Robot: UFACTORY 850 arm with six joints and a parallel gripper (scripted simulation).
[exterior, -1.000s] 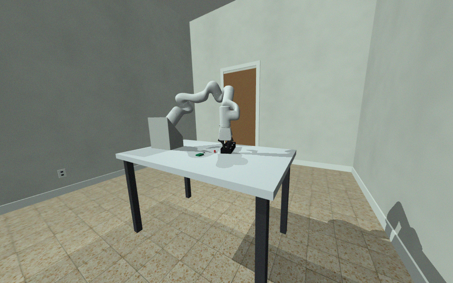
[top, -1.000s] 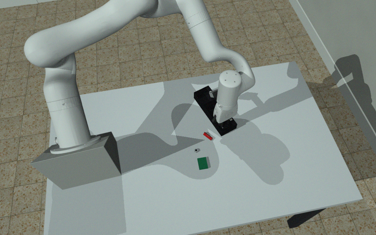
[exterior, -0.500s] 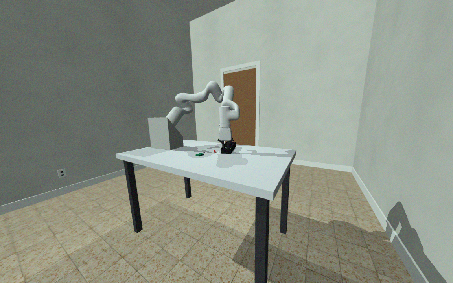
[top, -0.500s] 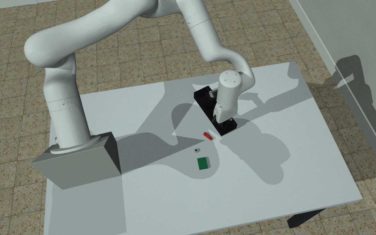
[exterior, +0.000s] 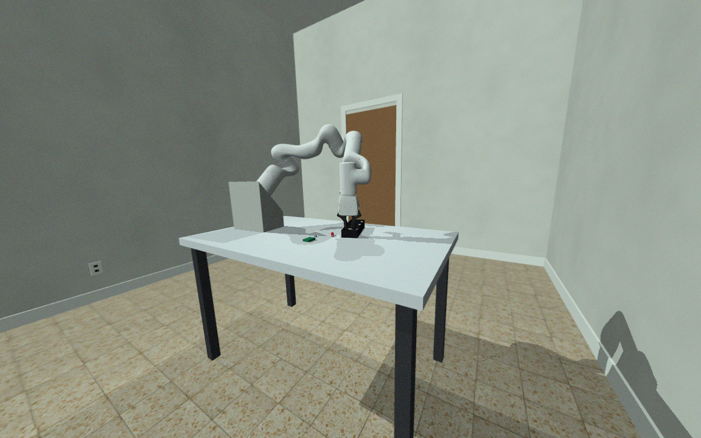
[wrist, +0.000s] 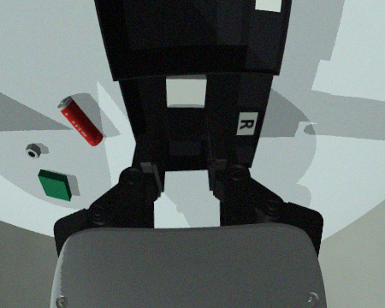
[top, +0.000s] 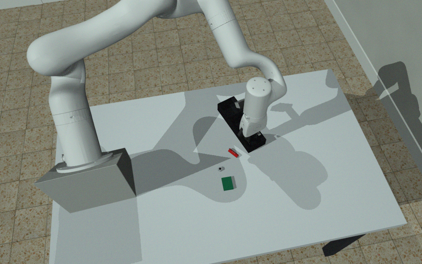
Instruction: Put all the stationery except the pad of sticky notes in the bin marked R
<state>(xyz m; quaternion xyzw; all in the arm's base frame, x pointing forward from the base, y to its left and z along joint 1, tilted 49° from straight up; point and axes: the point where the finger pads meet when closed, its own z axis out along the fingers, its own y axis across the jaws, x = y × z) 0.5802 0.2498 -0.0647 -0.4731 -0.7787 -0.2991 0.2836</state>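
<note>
The black-and-white block lies 30 mm below my hand and 10 mm to the left of it. Also, from my hand: grey piece (140 mm behind, 110 mm to the right, 50 mm below); red cylinder (80 mm behind, 50 mm to the right, 50 mm below); grey sharpener-like block (40 mm below).
</note>
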